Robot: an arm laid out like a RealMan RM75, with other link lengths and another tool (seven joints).
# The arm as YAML. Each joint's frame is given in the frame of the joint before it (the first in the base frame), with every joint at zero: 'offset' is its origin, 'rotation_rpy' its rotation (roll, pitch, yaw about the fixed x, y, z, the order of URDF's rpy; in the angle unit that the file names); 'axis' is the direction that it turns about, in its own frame. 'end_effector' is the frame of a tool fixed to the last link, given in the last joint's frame.
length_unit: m
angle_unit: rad
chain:
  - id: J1
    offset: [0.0, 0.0, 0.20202]
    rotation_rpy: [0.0, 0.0, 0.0]
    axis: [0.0, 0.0, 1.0]
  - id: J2
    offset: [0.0, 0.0, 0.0]
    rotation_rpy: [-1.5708, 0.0, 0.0]
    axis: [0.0, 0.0, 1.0]
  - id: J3
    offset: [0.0, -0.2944, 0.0]
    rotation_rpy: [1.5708, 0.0, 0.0]
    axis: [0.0, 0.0, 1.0]
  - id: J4
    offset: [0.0, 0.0, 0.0]
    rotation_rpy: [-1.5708, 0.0, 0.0]
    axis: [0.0, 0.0, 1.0]
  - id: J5
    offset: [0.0, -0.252, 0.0]
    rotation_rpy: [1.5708, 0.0, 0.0]
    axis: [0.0, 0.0, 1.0]
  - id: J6
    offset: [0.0, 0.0, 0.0]
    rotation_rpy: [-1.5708, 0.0, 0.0]
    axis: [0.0, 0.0, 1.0]
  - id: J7
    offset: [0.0, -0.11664, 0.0]
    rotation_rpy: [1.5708, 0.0, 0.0]
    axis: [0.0, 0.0, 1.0]
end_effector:
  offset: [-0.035, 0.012, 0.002]
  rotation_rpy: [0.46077, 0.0, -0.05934]
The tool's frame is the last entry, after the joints.
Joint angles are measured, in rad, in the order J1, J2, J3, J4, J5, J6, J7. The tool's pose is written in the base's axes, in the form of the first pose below.
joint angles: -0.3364 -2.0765 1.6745 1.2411 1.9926 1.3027 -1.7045
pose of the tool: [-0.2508, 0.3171, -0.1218, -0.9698, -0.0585, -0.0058, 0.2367]
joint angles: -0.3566 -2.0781 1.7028 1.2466 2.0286 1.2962 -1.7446
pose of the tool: [-0.2445, 0.3183, -0.1262, -0.9714, -0.0502, 0.0125, 0.2319]
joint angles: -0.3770 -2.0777 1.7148 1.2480 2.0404 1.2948 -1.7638
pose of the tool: [-0.2383, 0.3214, -0.1278, -0.9722, -0.0430, 0.0184, 0.2295]
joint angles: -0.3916 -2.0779 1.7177 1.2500 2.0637 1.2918 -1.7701
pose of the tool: [-0.2354, 0.3253, -0.1275, -0.9717, -0.0318, 0.0268, 0.2326]
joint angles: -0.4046 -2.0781 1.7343 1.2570 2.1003 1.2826 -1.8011
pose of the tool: [-0.2320, 0.3274, -0.1288, -0.9704, -0.0244, 0.0431, 0.2364]
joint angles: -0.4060 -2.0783 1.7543 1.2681 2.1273 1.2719 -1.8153
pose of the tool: [-0.2303, 0.3271, -0.1308, -0.9693, -0.0141, 0.0535, 0.2394]
